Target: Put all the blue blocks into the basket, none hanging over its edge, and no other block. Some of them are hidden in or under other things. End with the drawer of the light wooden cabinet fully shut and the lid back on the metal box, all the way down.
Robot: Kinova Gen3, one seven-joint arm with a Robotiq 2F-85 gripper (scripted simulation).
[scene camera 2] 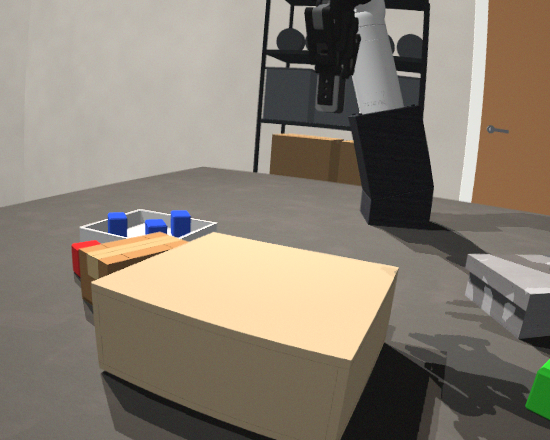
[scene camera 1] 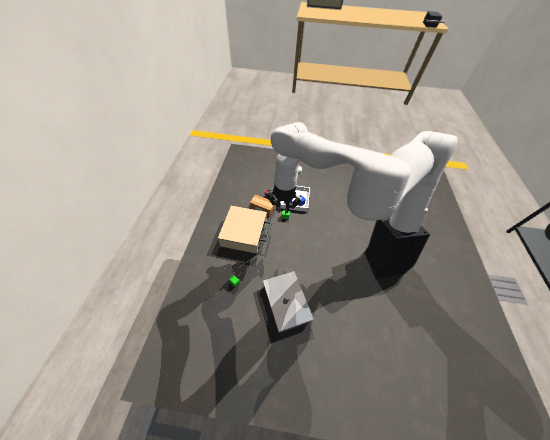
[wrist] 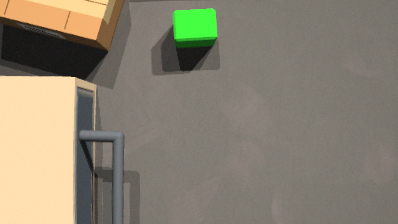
Scene:
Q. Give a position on a brown box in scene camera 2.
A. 98, 261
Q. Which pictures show the light wooden cabinet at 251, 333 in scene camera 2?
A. Scene camera 2, scene camera 1 and the wrist view: all of them.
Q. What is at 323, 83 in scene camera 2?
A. My gripper.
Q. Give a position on a green block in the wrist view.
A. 189, 30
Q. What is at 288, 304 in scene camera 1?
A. A lid.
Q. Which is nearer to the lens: the light wooden cabinet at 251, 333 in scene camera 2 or the white basket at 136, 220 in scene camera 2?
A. The light wooden cabinet.

